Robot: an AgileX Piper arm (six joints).
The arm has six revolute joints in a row. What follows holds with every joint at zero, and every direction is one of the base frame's. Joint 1 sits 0.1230 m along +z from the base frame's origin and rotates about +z. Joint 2 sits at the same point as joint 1 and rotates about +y. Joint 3 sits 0.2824 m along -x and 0.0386 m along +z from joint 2 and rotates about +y. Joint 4 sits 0.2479 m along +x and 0.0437 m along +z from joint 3 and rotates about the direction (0.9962, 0, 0.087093). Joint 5 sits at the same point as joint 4 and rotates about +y. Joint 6 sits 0.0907 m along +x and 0.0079 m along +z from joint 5 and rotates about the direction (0.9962, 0, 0.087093). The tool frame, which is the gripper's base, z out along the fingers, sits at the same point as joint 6; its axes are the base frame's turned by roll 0.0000, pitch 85.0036 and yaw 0.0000 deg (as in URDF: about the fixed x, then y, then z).
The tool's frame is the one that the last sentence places.
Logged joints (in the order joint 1, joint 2, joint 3, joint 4, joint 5, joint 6), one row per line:
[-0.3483, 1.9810, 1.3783, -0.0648, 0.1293, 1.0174]
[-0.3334, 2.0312, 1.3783, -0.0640, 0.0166, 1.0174]
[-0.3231, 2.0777, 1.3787, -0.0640, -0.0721, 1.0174]
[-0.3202, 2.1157, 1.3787, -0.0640, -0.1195, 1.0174]
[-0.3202, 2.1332, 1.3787, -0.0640, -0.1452, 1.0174]
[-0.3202, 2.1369, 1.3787, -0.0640, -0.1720, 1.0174]
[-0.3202, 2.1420, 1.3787, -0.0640, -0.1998, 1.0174]
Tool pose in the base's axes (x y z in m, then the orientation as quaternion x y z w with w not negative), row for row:
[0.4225, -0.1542, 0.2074, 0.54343, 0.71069, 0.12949, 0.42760]
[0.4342, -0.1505, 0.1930, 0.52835, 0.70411, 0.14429, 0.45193]
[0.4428, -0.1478, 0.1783, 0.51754, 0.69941, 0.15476, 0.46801]
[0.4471, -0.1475, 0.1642, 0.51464, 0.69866, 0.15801, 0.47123]
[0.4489, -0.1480, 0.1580, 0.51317, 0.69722, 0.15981, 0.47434]
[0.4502, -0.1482, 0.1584, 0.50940, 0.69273, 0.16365, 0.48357]
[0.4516, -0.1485, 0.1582, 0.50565, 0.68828, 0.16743, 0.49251]
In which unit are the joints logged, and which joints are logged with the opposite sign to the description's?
The joints are logged in radians. Opposite sign: joint 3.
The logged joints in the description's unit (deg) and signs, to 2 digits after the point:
[-19.96, 113.50, -78.97, -3.71, 7.41, 58.29]
[-19.10, 116.38, -78.97, -3.67, 0.95, 58.29]
[-18.51, 119.04, -78.99, -3.67, -4.13, 58.29]
[-18.35, 121.22, -78.99, -3.67, -6.85, 58.29]
[-18.35, 122.22, -78.99, -3.67, -8.32, 58.29]
[-18.35, 122.44, -78.99, -3.67, -9.85, 58.29]
[-18.35, 122.73, -78.99, -3.67, -11.45, 58.29]

